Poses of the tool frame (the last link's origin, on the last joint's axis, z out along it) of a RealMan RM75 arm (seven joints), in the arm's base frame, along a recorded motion.
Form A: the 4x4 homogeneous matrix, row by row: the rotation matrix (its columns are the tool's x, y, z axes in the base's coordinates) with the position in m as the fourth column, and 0 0 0 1 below. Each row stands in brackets.
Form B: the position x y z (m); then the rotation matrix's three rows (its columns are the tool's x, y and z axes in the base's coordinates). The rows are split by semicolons. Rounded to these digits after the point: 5 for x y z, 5 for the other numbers.
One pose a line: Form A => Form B
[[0.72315, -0.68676, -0.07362, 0.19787], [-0.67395, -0.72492, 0.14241, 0.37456], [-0.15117, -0.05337, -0.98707, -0.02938], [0, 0, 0, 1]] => 0.19787, 0.37456, -0.02938; 0.72315, -0.68676, -0.07362; -0.67395, -0.72492, 0.14241; -0.15117, -0.05337, -0.98707
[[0.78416, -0.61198, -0.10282, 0.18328], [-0.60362, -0.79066, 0.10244, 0.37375], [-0.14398, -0.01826, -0.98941, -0.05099], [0, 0, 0, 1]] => 0.18328, 0.37375, -0.05099; 0.78416, -0.61198, -0.10282; -0.60362, -0.79066, 0.10244; -0.14398, -0.01826, -0.98941
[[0.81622, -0.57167, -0.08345, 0.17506], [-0.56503, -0.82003, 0.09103, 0.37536], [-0.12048, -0.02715, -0.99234, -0.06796], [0, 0, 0, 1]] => 0.17506, 0.37536, -0.06796; 0.81622, -0.57167, -0.08345; -0.56503, -0.82003, 0.09103; -0.12048, -0.02715, -0.99234
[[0.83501, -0.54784, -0.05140, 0.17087], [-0.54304, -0.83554, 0.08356, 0.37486], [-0.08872, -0.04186, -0.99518, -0.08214], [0, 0, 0, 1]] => 0.17087, 0.37486, -0.08214; 0.83501, -0.54784, -0.05140; -0.54304, -0.83554, 0.08356; -0.08872, -0.04186, -0.99518
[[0.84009, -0.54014, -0.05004, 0.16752], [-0.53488, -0.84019, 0.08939, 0.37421], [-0.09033, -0.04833, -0.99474, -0.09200], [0, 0, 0, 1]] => 0.16752, 0.37421, -0.09200; 0.84009, -0.54014, -0.05004; -0.53488, -0.84019, 0.08939; -0.09033, -0.04833, -0.99474
